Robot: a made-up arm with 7 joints. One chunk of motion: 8 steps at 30 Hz.
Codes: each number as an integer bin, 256 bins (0 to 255) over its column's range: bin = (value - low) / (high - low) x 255, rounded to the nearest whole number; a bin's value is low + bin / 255 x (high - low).
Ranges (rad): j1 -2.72..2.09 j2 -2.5..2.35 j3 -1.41..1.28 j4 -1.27..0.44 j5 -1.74..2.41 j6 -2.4..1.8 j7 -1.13..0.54
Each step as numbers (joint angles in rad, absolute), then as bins.
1 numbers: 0.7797 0.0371 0.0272 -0.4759 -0.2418 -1.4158 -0.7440
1 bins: 186 133 136 118 92 60 59
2 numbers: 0.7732 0.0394 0.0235 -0.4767 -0.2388 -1.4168 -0.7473
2 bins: 185 134 136 118 92 60 58
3 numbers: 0.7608 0.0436 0.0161 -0.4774 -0.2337 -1.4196 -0.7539
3 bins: 185 134 135 118 93 60 57
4 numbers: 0.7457 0.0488 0.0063 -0.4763 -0.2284 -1.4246 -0.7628
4 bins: 184 134 134 118 93 59 56
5 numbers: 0.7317 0.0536 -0.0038 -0.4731 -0.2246 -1.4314 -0.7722
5 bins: 183 134 133 119 93 59 55
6 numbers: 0.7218 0.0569 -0.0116 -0.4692 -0.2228 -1.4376 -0.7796
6 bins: 182 134 133 119 93 58 54
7 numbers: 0.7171 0.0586 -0.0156 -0.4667 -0.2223 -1.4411 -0.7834
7 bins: 182 135 132 120 93 58 53
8 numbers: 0.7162 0.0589 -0.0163 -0.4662 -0.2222 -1.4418 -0.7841
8 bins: 182 135 132 120 93 58 53
